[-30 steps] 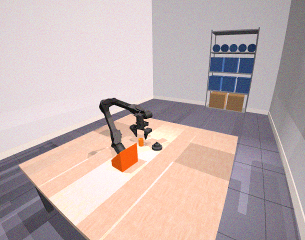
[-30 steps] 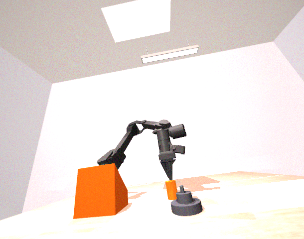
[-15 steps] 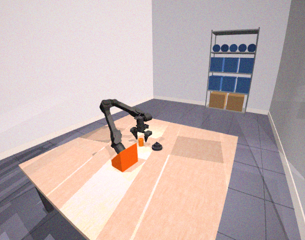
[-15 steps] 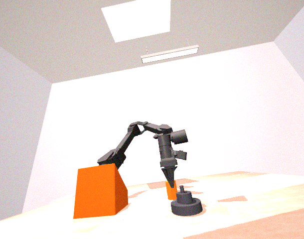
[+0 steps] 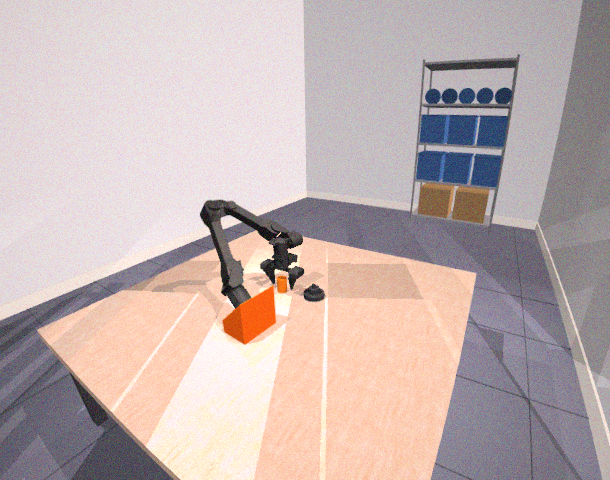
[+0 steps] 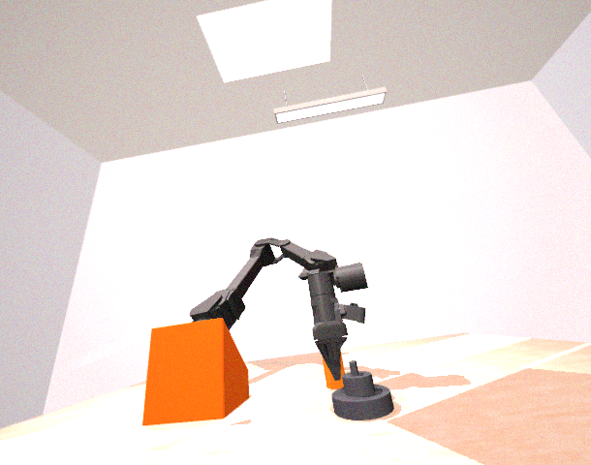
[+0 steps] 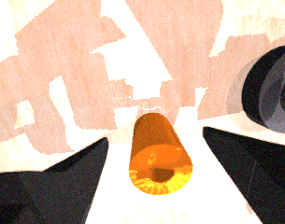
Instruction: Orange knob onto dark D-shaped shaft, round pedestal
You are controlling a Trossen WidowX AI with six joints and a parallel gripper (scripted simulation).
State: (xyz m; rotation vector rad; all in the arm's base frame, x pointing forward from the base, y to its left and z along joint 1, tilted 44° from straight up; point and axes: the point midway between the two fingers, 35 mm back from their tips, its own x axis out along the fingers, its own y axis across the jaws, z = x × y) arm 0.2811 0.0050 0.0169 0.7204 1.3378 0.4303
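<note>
The orange knob lies 1 cm above my gripper tip. The rest, counted from my gripper tip: dark round pedestal (1 cm ahead, 14 cm to the right, 1 cm above).
</note>
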